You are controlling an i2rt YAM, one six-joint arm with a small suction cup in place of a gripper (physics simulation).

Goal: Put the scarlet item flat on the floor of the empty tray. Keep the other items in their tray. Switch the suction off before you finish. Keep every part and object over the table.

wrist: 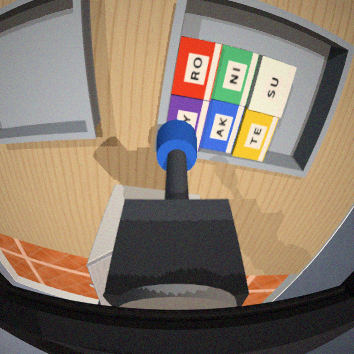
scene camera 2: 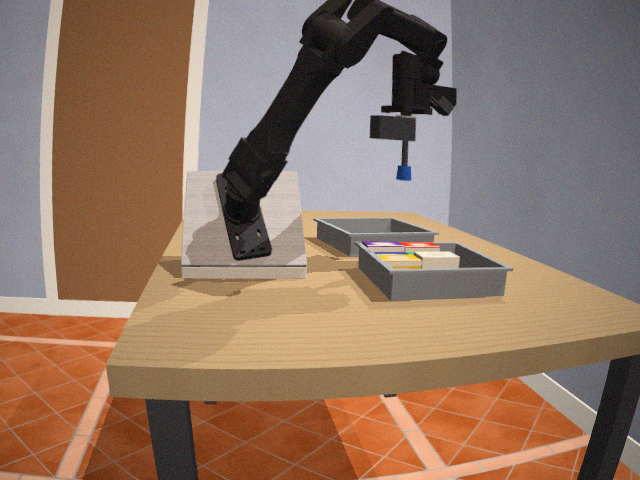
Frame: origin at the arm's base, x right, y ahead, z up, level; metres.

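Seen in the pictures: hand, its tool point: (wrist: 176, 137) (scene camera 2: 403, 179); arm's base, origin of its link: (scene camera 2: 241, 213).
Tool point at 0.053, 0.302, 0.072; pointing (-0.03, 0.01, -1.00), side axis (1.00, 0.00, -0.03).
Observation:
Pixels of each thing's top centre, then the offset from my tool point to it, as dx, dy, dz. Level surfaces: height alone.
- red box, centre of its top: (wrist: 196, 68) (scene camera 2: 418, 244) +0.019, +0.031, -0.124
- full tray, centre of its top: (wrist: 261, 91) (scene camera 2: 429, 254) +0.103, +0.008, -0.126
- green box, centre of its top: (wrist: 234, 75) +0.068, +0.023, -0.135
- purple box, centre of its top: (wrist: 185, 124) (scene camera 2: 383, 243) +0.007, -0.041, -0.123
- empty tray, centre of its top: (wrist: 13, 74) (scene camera 2: 373, 225) -0.242, +0.050, -0.126
- blue box, centre of its top: (wrist: 220, 126) +0.056, -0.049, -0.136
- yellow box, centre of its top: (wrist: 255, 136) (scene camera 2: 398, 257) +0.105, -0.058, -0.129
- cream box, centre of its top: (wrist: 272, 87) (scene camera 2: 436, 254) +0.117, +0.015, -0.124
- wooden table, height of its surface: dz -0.176
The scarlet item is a red box (scene camera 2: 421, 245) (wrist: 193, 70) labelled RO. It lies in the corner of the full tray (scene camera 2: 447, 283) (wrist: 170, 65), beside the green box (wrist: 234, 75) and the purple box (scene camera 2: 382, 244) (wrist: 185, 112). The empty tray (scene camera 2: 338, 241) (wrist: 89, 75) stands apart from it, at the back in the scene view and at the left in the wrist view. My gripper, a blue suction cup (scene camera 2: 404, 179) (wrist: 176, 135), hangs high above the trays with nothing on it. In the wrist view it covers part of the purple box.
The full tray also holds a blue box (wrist: 221, 126) labelled AK, a yellow box (scene camera 2: 398, 259) (wrist: 255, 135) labelled TE and a cream box (scene camera 2: 437, 259) (wrist: 272, 86) labelled SU. The arm's pale base block (scene camera 2: 206, 217) stands on the wooden table (scene camera 2: 310, 330). Tray walls stand up around the boxes.

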